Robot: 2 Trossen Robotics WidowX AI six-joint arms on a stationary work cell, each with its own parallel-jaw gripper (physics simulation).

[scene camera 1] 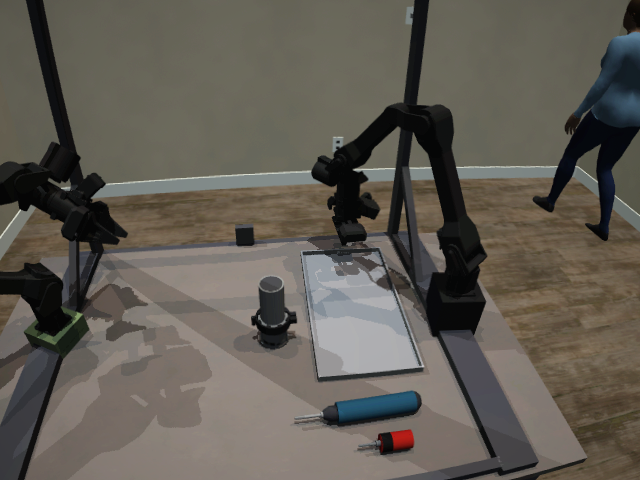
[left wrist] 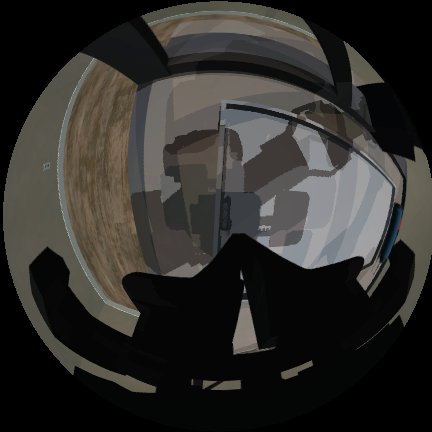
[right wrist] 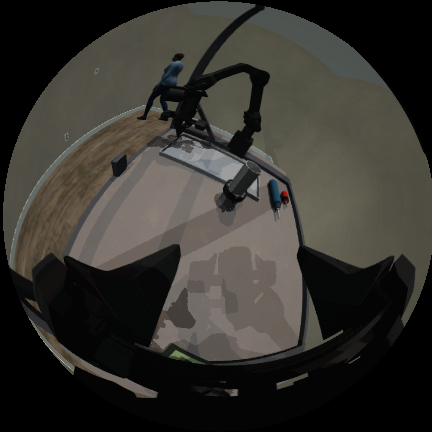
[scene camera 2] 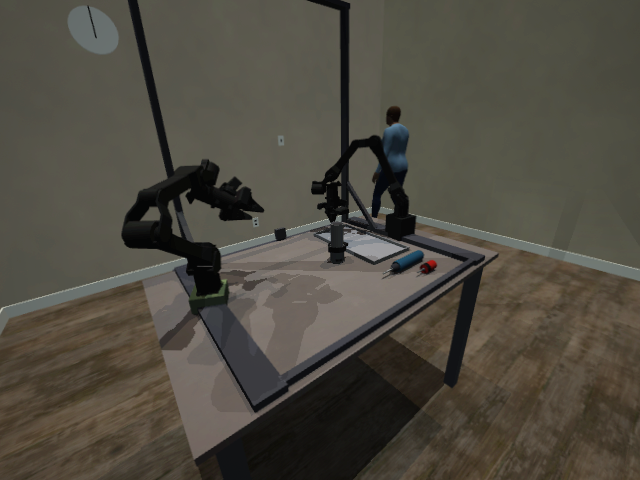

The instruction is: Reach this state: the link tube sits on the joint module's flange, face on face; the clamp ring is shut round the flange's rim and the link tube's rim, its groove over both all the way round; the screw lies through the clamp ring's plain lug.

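Frame: origin at the left arm's base, x ahead, y left, z up, level; centimetres.
Where they show: left gripper, fingertip midpoint: (scene camera 1: 343, 244) (left wrist: 237, 238) (right wrist: 177, 136); right gripper, fingertip midpoint: (scene camera 1: 123, 239) (right wrist: 241, 252) (scene camera 2: 257, 214); left arm's base, origin of the base link: (scene camera 1: 458, 286) (right wrist: 244, 135) (scene camera 2: 401, 215); right arm's base, origin of the base link: (scene camera 1: 53, 323) (scene camera 2: 208, 289).
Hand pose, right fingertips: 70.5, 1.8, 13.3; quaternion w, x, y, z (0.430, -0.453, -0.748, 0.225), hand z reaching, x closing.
Each offset is from my right fingertips to the top centre of the thing, as dx, dy, dz. "spot": to the spot under its first point.
The grey link tube @(-29.8, +3.3, -8.0) (scene camera 1: 271, 300) (scene camera 2: 336, 235) (right wrist: 246, 175) stands upright on the dark joint module @(-29.8, +3.3, -17.6) (scene camera 1: 272, 339) (scene camera 2: 336, 256) (right wrist: 226, 202). The black clamp ring (scene camera 1: 273, 324) (scene camera 2: 337, 248) sits round the joint between them, with lugs sticking out; its groove and any gap are too small to tell. A small dark ribbed screw @(-46.8, -26.9, -22.6) (left wrist: 226, 214) lies in the tray @(-48.2, -6.9, -22.4) (scene camera 1: 361, 341) (left wrist: 350, 210) along its far short wall. My left gripper (scene camera 1: 344, 242) (scene camera 2: 332, 221) (left wrist: 237, 238) is shut and empty, pointing down above the screw's end of the tray. My right gripper (scene camera 2: 257, 214) (right wrist: 241, 252) is open and empty, high over the left side.
A blue driver @(spot: -49.8, +23.8, -20.3) (scene camera 1: 377, 407) (scene camera 2: 408, 260) (right wrist: 274, 192) and a short red driver @(-50.8, +30.0, -20.6) (scene camera 1: 402, 440) (scene camera 2: 428, 266) lie at the front right. A dark cube @(-19.6, -32.2, -18.3) (scene camera 1: 244, 234) (scene camera 2: 280, 234) (right wrist: 119, 164) stands at the back edge. Dark frame posts rise behind the table. A person (scene camera 1: 617, 87) stands beyond it.
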